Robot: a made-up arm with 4 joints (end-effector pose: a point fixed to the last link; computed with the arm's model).
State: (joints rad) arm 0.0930 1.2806 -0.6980 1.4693
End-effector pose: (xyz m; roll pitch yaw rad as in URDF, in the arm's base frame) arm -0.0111 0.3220 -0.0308 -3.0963 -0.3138 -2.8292
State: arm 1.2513 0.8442 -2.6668 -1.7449
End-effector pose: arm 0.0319 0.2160 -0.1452 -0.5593 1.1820 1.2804
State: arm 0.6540 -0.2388 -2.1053 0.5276
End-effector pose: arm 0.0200 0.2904 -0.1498 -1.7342 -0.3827 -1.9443
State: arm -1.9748 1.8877 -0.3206 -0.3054
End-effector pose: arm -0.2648 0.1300 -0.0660 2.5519 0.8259 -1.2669
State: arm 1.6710 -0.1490 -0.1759 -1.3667
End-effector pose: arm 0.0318 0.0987 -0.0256 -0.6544 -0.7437 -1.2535
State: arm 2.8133 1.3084 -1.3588 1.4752
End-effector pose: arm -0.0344 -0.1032 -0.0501 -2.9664 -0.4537 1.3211
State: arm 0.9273 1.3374 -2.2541 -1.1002
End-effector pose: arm 0.0061 0.2721 -0.0880 -0.1850 1.3153 1.4231
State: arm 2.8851 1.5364 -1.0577 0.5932
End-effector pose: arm -0.0857 -0.0829 -0.0380 2.8927 0.3029 1.1186
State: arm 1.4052 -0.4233 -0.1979 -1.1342
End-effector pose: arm 0.0329 0.1530 -0.0316 -0.6906 -0.7823 -1.0102
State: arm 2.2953 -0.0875 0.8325 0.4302
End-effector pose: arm -0.0461 0.1074 -0.0336 0.9339 0.4250 -1.2584
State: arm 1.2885 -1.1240 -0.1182 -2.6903
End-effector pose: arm 0.0159 0.2094 -0.0138 2.9757 -0.0059 1.5505
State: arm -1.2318 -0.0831 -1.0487 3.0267
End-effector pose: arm -0.3050 0.2321 -0.0360 -2.2701 -0.0299 -2.5050
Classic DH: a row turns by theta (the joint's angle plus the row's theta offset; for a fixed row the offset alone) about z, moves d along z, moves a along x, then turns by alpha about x. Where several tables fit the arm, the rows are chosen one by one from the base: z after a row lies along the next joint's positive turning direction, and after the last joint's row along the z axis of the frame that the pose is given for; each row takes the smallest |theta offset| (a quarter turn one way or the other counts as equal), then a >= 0, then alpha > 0; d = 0 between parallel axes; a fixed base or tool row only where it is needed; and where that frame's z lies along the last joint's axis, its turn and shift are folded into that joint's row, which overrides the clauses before.
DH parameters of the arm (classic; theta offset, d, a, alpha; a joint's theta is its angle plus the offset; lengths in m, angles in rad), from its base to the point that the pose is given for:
base (fixed): -0.8932 0 -0.1643 3.1416
joint 1: -0.8932 0.072 0.014 1.5708
joint 2: 1.5708 0.123 0.022 1.5708
joint 3: 0 -0.003 -0.097 -1.5708
joint 4: -0.9224 0.0082 -0.0097 1.356
tool (fixed): 0.2 -0.0293 0 0

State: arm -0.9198 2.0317 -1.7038 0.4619
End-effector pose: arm -0.2763 0.2552 -0.0264 2.3491 0.3294 -0.9103
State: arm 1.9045 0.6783 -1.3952 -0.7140
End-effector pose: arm 0.0773 0.0676 -0.0746 -1.5563 0.8652 -1.8187
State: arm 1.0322 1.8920 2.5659 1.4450
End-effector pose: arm -0.1029 0.2374 -0.0119 -3.1274 -0.2489 -0.7305
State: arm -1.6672 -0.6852 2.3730 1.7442
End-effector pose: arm -0.1448 0.1961 -0.1671 0.3651 0.0138 -1.7820
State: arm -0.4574 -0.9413 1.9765 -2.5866
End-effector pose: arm -0.0474 0.1910 -0.0847 2.1894 0.3722 -1.1472
